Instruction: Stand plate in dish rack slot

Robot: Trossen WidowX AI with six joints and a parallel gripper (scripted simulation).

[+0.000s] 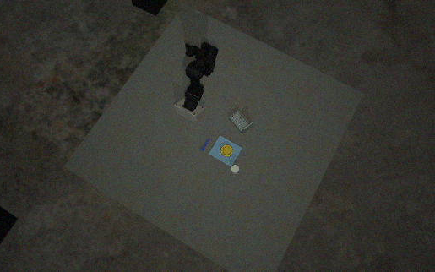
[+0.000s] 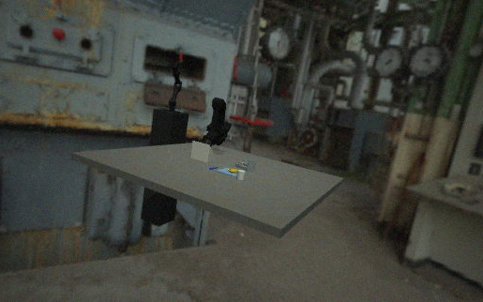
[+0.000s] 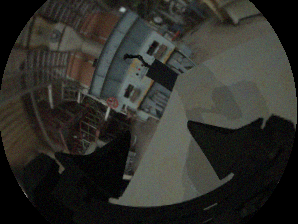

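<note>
Now: the yellow plate 49 cm ahead of my gripper tip, 43 cm to the right of it and 12 cm below it. Round my gripper tip: grey dish rack (48 cm ahead, 24 cm to the right, 11 cm below); blue utensil (37 cm ahead, 47 cm to the right, 13 cm below); light blue mat (49 cm ahead, 43 cm to the right, 13 cm below).
</note>
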